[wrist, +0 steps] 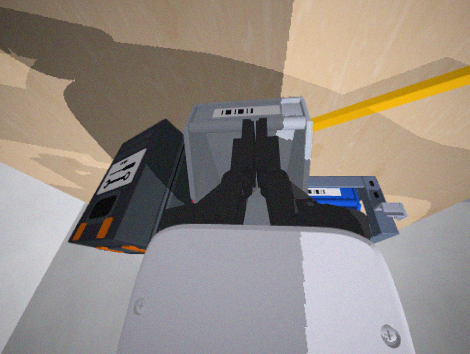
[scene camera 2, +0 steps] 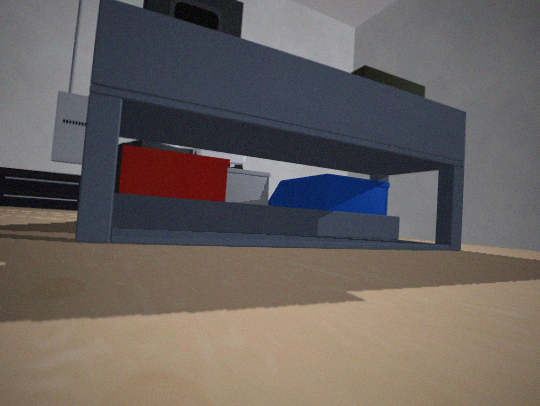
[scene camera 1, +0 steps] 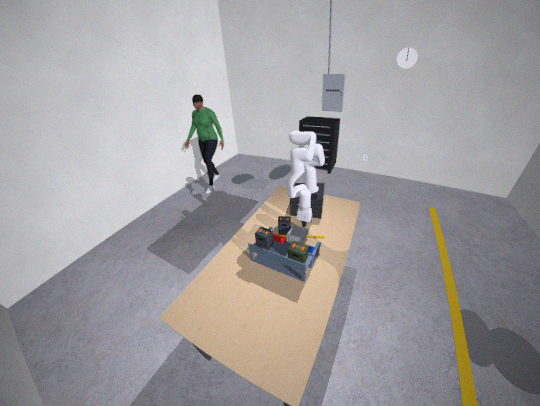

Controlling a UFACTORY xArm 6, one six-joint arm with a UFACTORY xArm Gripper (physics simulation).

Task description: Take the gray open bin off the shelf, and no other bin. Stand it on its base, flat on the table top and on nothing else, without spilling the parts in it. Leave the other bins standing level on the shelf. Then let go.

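Frame: origin at the arm's base, x ahead, y left, z up, level; millimetres.
Where they show: gripper, fingertip midpoint: (wrist: 256,133) (scene camera 1: 304,226); arm's base at its link origin: (scene camera 1: 310,189).
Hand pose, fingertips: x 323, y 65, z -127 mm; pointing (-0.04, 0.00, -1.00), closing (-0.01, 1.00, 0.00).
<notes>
Each offset is from my fingertips to the top centre of the thing. Level surfaces: height alone.
The gray open bin @(dx +86, dy -11, dz +42 mm) (scene camera 1: 298,233) (scene camera 2: 250,187) (wrist: 212,150) is at the robot's side of the blue-gray shelf (scene camera 1: 280,262) (scene camera 2: 280,85) (wrist: 377,205), its labelled front lip facing away from the shelf. What bears its base is hidden, and I cannot make out parts in it. My gripper (scene camera 1: 304,224) (wrist: 256,133) is shut and empty; in the wrist view its black fingertips overlap the bin's front opening near the lip. Whether they touch it is unclear. A red bin @(dx +237, dy -136, dz +27 mm) (scene camera 1: 279,239) (scene camera 2: 172,172) and a blue bin @(dx +242, dy +89, dz +27 mm) (scene camera 2: 350,195) (wrist: 332,197) are on the shelf, either side of the gray one.
A dark toolbox @(dx +67, dy -130, dz +78 mm) (scene camera 1: 284,225) (wrist: 145,170) is close beside the gray bin. Another dark box @(dx +332, dy -143, dz +170 mm) (scene camera 1: 264,238) and an olive box @(dx +341, dy +88, dz +145 mm) (scene camera 1: 298,252) stand on the shelf's top. A yellow bar @(dx +67, dy -13, dz -44 mm) (scene camera 1: 316,236) (wrist: 390,100) lies beside the gray bin. A person (scene camera 1: 206,130) is left of the table @(dz -54 mm) (scene camera 1: 240,320).
</notes>
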